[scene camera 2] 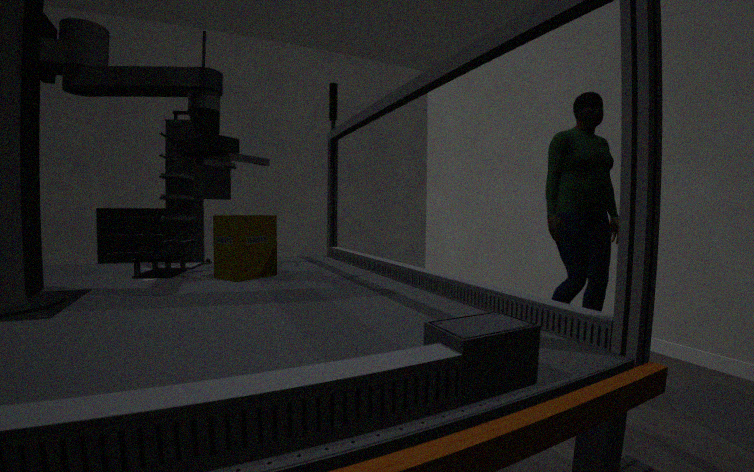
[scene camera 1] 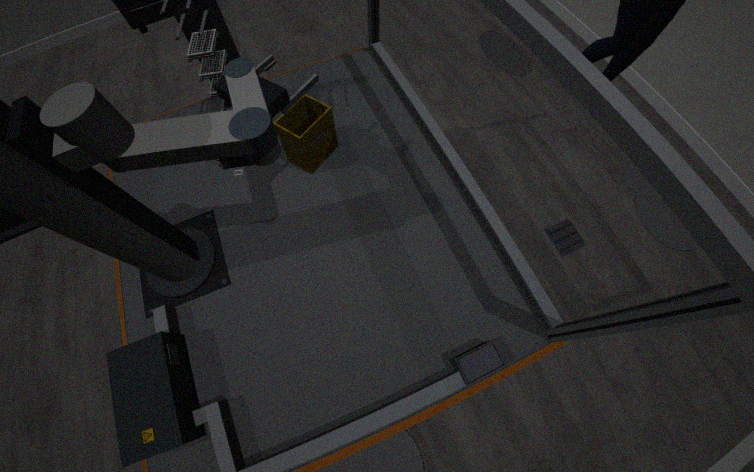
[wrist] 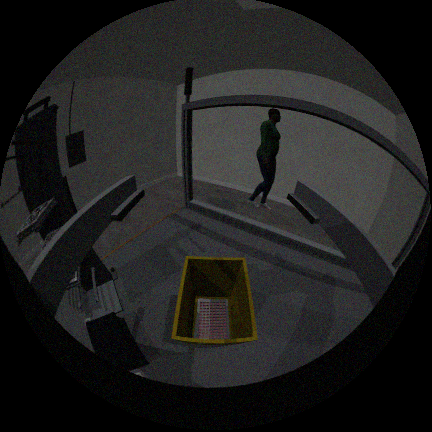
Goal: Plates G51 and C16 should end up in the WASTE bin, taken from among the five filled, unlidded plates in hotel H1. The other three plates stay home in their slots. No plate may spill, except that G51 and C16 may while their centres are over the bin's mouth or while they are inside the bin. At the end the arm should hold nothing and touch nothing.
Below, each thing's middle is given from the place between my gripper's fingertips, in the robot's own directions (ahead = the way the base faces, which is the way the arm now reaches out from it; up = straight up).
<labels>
The plate C16 (wrist: pixel 212 322) lies 2 cm behind my hand, 2 cm to the right of it and 34 cm below it. Also, from my hand: cabinet (scene camera 1: pixel 144 385) (71 cm behind, 65 cm to the right, 31 cm below); then small box (scene camera 2: pixel 495 364) (16 cm ahead, 92 cm to the right, 33 cm below); then hotel H1 (scene camera 2: pixel 180 230) (22 cm behind, 37 cm to the left, 8 cm below).
</labels>
